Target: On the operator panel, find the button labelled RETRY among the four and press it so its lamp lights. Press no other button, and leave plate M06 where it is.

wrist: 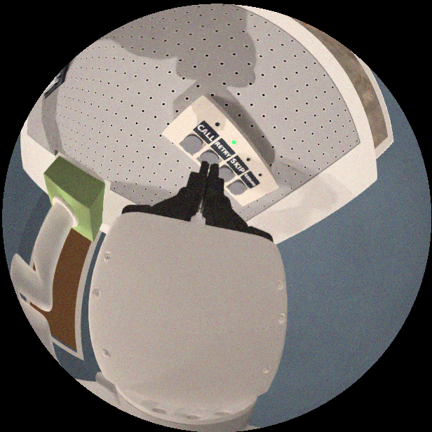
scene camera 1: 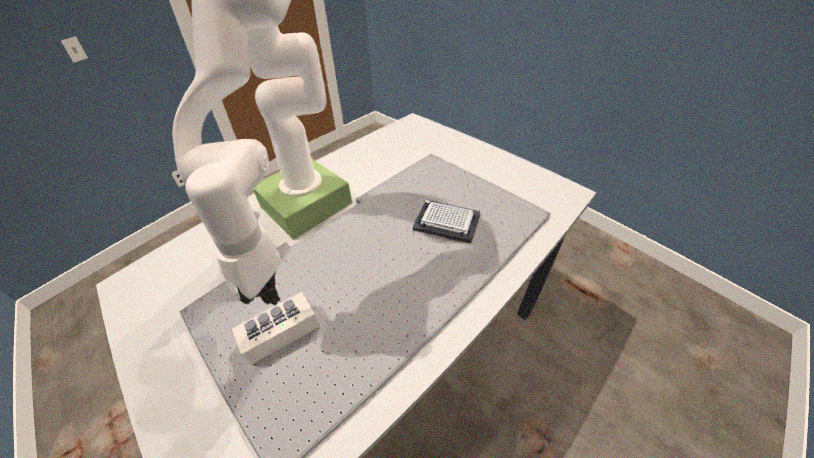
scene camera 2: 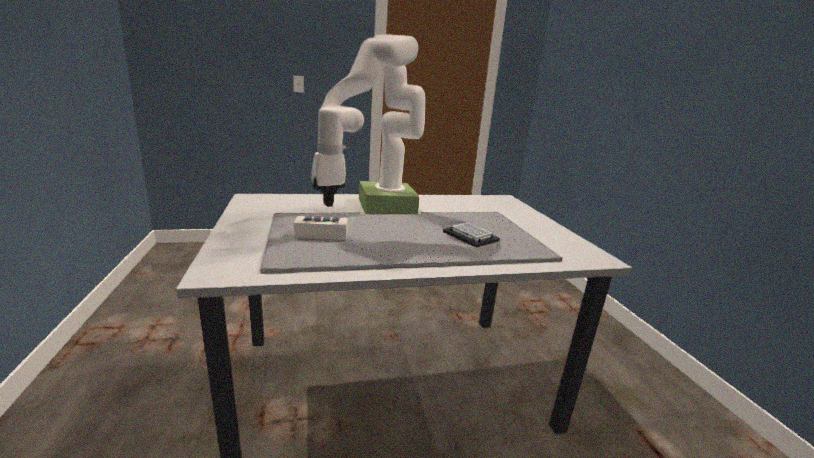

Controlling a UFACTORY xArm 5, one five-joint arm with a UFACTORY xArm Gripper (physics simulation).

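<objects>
Cream operator panel point(wrist: 204, 117), point(scene camera 2: 339, 222): same spot.
</objects>
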